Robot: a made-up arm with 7 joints.
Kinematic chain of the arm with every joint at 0, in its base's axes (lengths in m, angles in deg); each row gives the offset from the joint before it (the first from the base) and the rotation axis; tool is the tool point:
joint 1: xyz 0 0 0.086 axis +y
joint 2: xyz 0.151 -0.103 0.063 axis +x
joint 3: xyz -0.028 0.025 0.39 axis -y
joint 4: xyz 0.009 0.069 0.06 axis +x
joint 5: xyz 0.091 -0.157 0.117 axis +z
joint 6: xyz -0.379 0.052 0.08 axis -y
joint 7: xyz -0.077 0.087 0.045 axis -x
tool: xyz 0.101 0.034 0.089
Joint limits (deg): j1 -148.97..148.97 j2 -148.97..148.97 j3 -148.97..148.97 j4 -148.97..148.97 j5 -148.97..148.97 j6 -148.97..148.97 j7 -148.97..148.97
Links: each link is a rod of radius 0.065 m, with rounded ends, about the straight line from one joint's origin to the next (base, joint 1, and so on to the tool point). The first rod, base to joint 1, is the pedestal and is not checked.
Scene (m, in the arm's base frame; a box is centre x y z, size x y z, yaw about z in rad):
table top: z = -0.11
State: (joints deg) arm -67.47 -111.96 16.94 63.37 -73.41 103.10 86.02
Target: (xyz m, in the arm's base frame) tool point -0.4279 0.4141 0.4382
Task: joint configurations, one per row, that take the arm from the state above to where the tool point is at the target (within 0.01 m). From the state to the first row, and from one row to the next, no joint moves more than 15 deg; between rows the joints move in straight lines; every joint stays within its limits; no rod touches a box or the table.
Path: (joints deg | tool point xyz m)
1: -66.31 -99.82 16.85 73.98 -69.27 102.60 88.68 | 0.1102 0.7174 0.2254
2: -65.14 -87.67 16.75 84.58 -65.13 102.09 91.34 | -0.1100 0.6814 0.3024
3: -63.98 -75.53 16.66 95.19 -60.98 101.59 94.01 | -0.2959 0.5742 0.3775
4: -62.82 -63.39 16.56 105.80 -56.84 101.08 96.67 | -0.4279 0.4141 0.4382

